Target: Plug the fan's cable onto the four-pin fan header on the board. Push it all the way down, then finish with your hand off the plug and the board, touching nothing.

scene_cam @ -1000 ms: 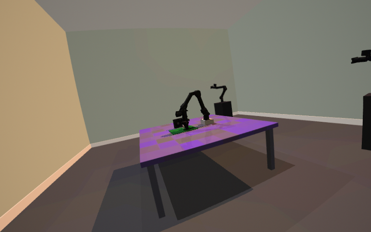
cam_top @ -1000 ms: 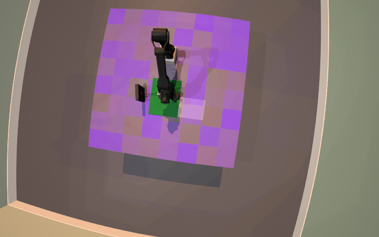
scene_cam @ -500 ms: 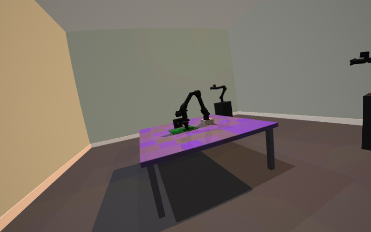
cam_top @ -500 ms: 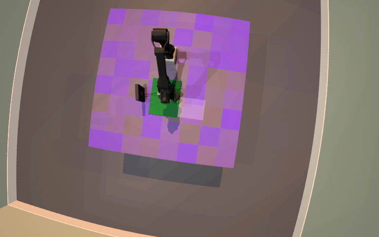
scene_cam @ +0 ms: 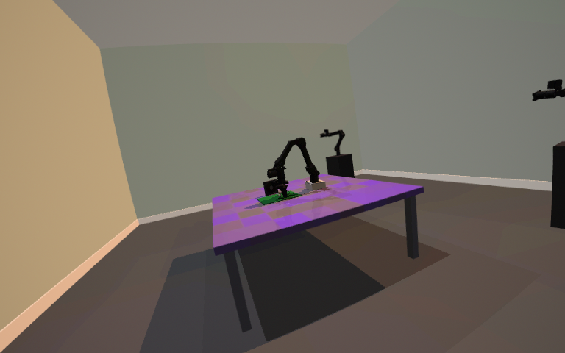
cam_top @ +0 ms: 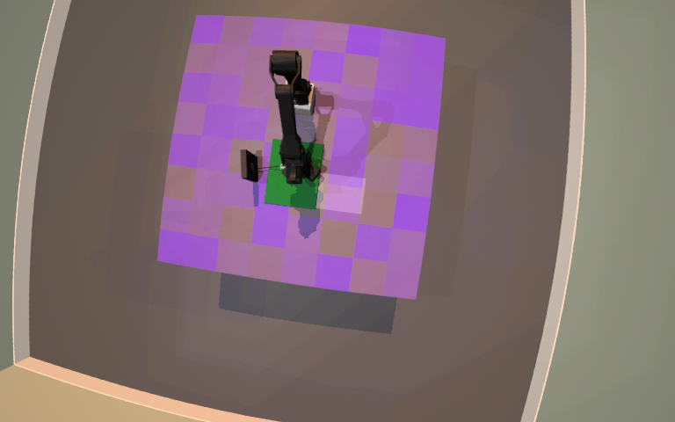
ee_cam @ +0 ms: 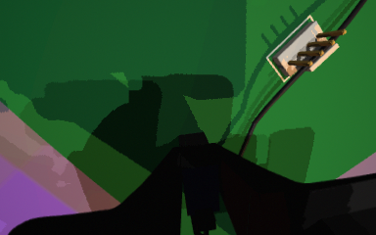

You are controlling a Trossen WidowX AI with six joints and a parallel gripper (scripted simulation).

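Now: the fan header 9 cm to the right of my gripper tip and 2 cm below it. From my gripper tip the other things lie so: dark fan plug (1 cm behind, 1 cm to the left, 1 cm above); then fan (1 cm ahead, 22 cm to the right, 4 cm above); then green board (3 cm ahead, 5 cm to the right, 3 cm below).
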